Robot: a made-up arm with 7 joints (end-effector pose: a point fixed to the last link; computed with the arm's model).
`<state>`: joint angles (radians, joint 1 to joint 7).
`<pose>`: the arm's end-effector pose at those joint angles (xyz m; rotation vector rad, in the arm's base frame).
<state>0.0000 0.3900 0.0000 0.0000 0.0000 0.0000 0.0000</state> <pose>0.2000 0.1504 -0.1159 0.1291 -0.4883 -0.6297</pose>
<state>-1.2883 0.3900 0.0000 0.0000 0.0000 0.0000 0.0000</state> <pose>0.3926 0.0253 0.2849 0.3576 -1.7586 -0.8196</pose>
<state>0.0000 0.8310 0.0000 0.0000 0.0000 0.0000 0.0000</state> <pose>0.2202 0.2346 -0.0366 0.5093 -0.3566 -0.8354</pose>
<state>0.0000 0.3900 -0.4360 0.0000 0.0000 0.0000 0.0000</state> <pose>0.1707 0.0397 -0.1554 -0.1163 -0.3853 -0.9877</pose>
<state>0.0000 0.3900 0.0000 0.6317 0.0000 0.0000 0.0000</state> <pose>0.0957 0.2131 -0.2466 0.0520 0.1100 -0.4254</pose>
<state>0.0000 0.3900 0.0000 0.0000 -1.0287 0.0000 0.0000</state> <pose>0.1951 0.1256 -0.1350 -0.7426 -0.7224 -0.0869</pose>
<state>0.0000 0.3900 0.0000 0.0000 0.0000 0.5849 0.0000</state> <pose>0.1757 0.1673 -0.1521 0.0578 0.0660 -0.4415</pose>
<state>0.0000 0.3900 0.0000 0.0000 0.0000 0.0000 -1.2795</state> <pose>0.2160 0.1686 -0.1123 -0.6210 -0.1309 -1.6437</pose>
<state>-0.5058 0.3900 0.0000 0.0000 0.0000 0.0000 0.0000</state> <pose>0.3407 0.1061 0.0077 0.2196 -0.9831 -0.7233</pose>
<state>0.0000 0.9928 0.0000 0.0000 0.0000 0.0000 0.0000</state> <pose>0.2297 0.2553 0.0003 0.6497 -0.3034 -0.9065</pose>
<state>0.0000 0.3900 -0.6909 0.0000 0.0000 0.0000 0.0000</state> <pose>0.1318 -0.0180 -0.1700 -0.2646 -0.3164 -1.1914</pose>
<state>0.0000 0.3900 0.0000 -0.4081 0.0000 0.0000 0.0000</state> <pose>0.2124 0.1065 -0.0088 0.1771 -0.8803 -0.7464</pose>
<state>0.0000 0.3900 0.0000 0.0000 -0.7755 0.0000 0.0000</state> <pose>0.1957 0.1334 -0.1328 -0.5304 -0.6744 -0.2285</pose>
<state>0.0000 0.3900 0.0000 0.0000 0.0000 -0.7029 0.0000</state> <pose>0.1948 0.1303 -0.0641 0.2109 -1.1661 -0.8226</pose>
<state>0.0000 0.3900 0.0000 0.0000 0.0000 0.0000 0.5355</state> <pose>0.2018 0.1407 -0.1205 0.4163 -0.5899 -0.1749</pose>
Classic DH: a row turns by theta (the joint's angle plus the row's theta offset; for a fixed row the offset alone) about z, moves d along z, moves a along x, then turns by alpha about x. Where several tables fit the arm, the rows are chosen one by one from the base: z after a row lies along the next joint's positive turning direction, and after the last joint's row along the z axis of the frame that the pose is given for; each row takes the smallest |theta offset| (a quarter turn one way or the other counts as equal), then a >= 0, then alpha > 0; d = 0 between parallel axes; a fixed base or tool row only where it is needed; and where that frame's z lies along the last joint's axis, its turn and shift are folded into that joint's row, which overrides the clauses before.
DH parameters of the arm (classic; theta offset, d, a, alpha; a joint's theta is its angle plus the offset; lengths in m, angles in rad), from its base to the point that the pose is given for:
base (fixed): -0.071 0.1933 0.0124 -1.3004
joint 1: -1.3111 0.0037 -0.0265 -1.5708
joint 2: 1.2915 -0.0211 -0.025 1.5708
joint 3: -1.5708 -0.2422 0.0071 1.5708
joint 4: -1.5708 -0.005 0.0002 1.5708
joint 5: 0 0.2055 0.0205 -1.5708
joint 6: -1.5708 0.023 0.1015 1.5708
joint 7: 1.1459 -0.0188 -0.0085 -0.8397
tool (fixed): -1.6383 0.0251 0 0

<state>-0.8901 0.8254 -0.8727 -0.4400 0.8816 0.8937 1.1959</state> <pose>0.3177 -0.0083 0.1106 1.7320 -1.6446 0.0164</pose>
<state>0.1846 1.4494 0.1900 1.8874 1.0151 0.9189 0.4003</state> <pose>-0.1505 0.4808 0.2609 1.5138 2.5612 0.4427</pose>
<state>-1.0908 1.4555 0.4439 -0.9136 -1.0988 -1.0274 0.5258</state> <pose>0.0171 0.0518 0.3238 0.2748 2.5349 1.1842</pose>
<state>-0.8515 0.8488 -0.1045 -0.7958 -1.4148 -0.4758 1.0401</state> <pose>0.1860 0.0109 0.2597 -1.1487 -1.6265 -0.1537</pose>
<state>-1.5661 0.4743 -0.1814 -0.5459 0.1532 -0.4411 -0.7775</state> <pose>0.1610 -0.0271 0.3688 -1.4591 1.9417 1.7365</pose>
